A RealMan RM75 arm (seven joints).
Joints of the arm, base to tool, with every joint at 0 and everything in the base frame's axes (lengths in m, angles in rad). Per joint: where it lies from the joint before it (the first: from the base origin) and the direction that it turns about. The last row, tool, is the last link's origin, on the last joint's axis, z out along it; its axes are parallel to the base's.
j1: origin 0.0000 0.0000 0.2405 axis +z
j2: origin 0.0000 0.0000 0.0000 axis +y
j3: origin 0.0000 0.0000 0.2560 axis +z
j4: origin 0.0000 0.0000 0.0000 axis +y
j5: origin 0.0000 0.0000 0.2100 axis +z
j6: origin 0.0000 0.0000 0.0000 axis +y
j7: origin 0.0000 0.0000 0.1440 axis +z
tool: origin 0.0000 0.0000 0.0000
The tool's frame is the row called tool.
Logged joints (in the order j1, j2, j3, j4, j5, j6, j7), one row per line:
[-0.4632 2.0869 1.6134 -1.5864 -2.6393 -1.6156 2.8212]
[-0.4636 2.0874 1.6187 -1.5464 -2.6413 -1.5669 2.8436]
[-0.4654 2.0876 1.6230 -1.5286 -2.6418 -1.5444 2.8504]
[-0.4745 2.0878 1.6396 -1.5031 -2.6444 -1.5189 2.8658]
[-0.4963 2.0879 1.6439 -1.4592 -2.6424 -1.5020 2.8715]
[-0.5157 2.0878 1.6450 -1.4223 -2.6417 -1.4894 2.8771]
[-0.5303 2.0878 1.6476 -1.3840 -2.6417 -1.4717 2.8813]
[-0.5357 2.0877 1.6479 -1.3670 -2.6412 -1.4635 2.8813]
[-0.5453 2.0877 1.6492 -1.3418 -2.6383 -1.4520 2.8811]
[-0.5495 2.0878 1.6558 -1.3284 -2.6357 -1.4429 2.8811]
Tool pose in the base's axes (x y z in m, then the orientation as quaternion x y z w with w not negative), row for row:
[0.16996 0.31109 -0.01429 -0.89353 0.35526 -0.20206 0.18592]
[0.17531 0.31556 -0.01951 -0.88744 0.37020 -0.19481 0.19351]
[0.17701 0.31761 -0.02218 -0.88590 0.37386 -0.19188 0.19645]
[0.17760 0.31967 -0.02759 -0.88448 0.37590 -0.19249 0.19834]
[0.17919 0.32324 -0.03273 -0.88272 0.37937 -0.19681 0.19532]
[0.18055 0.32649 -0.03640 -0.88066 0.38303 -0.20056 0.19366]
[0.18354 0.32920 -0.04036 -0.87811 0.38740 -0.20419 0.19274]
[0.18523 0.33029 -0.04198 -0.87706 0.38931 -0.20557 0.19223]
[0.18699 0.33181 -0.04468 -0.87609 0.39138 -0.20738 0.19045]
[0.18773 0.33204 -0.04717 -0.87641 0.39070 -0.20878 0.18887]
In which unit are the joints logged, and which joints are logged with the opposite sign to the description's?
The joints are logged in radians. Opposite sign: j1, j3.
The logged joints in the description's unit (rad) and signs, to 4 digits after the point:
[0.4632 2.0869 -1.6134 -1.5864 -2.6393 -1.6156 2.8212]
[0.4636 2.0874 -1.6187 -1.5464 -2.6413 -1.5669 2.8436]
[0.4654 2.0876 -1.6230 -1.5286 -2.6418 -1.5444 2.8504]
[0.4745 2.0878 -1.6396 -1.5031 -2.6444 -1.5189 2.8658]
[0.4963 2.0879 -1.6439 -1.4592 -2.6424 -1.5020 2.8715]
[0.5157 2.0878 -1.6450 -1.4223 -2.6417 -1.4894 2.8771]
[0.5303 2.0878 -1.6476 -1.3840 -2.6417 -1.4717 2.8813]
[0.5357 2.0877 -1.6479 -1.3670 -2.6412 -1.4635 2.8813]
[0.5453 2.0877 -1.6492 -1.3418 -2.6383 -1.4520 2.8811]
[0.5495 2.0878 -1.6558 -1.3284 -2.6357 -1.4429 2.8811]

